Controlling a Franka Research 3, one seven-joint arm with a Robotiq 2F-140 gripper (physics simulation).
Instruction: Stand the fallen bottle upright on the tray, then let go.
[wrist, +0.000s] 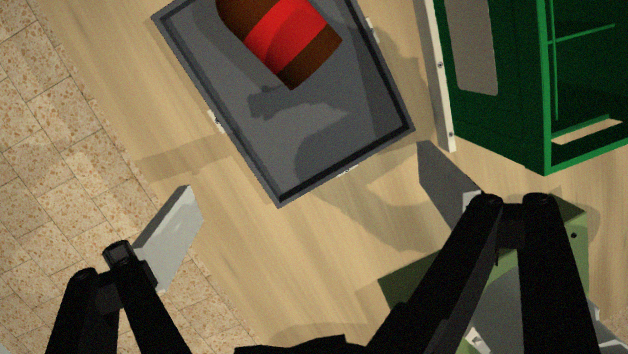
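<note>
A brown bottle with a red band (287, 37) lies on its side in the dark grey tray (250, 161), at the top of the wrist view; its neck end is cut off by the view's top edge and its base end points to the lower right. My gripper (304, 183) is wide open with nothing between its fingers. One finger is at the left over the floor and table edge, the other at the right. The bottle is farther up in the view than the fingertips. The gripper's shadow falls on the tray and table.
A green crate (505, 132) stands to the right of the tray, with a white strip (440, 75) along its near side. A light green block (575, 255) with grey parts lies at the lower right, partly behind the right finger. The wooden table's (240, 250) edge runs along the left, above a tiled floor (45, 165).
</note>
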